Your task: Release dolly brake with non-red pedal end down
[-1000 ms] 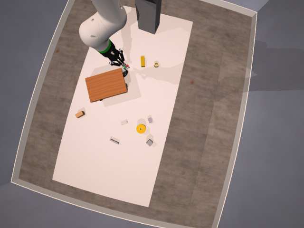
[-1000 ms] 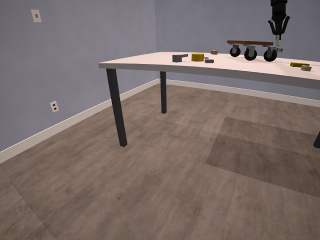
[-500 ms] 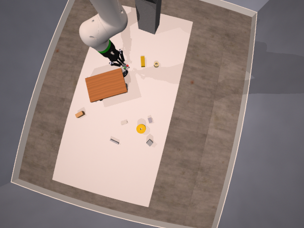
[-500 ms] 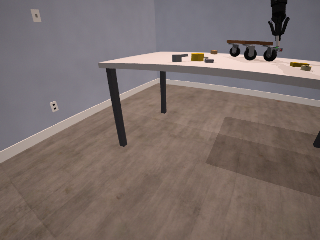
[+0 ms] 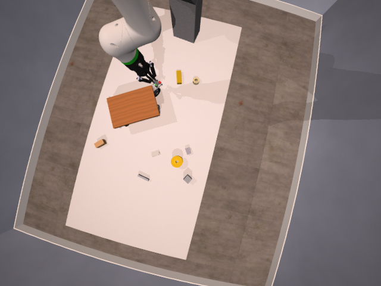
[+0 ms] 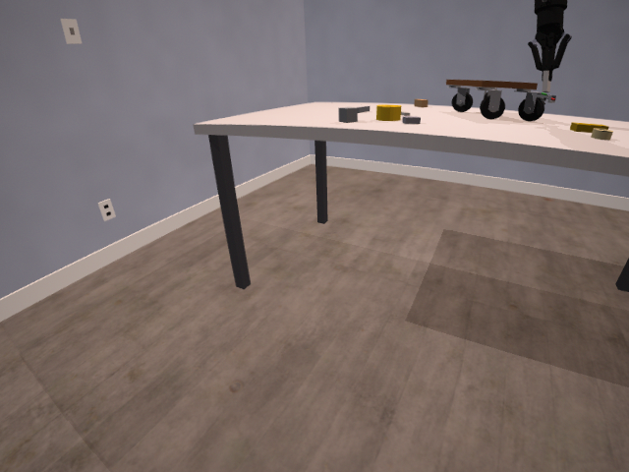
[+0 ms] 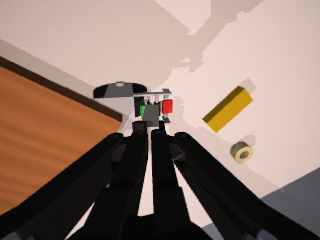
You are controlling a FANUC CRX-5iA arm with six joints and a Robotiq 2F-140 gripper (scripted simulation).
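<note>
The brake pedal is 5 cm below my hand, 1 cm to the left of it and 1 cm behind it. Also, from my hand: yellow bar: 14 cm behind, 12 cm below, 10 cm to the left; grey bar: 61 cm ahead, 12 cm below, 11 cm to the left; tan block: 50 cm ahead, 26 cm to the right, 11 cm below.
</note>
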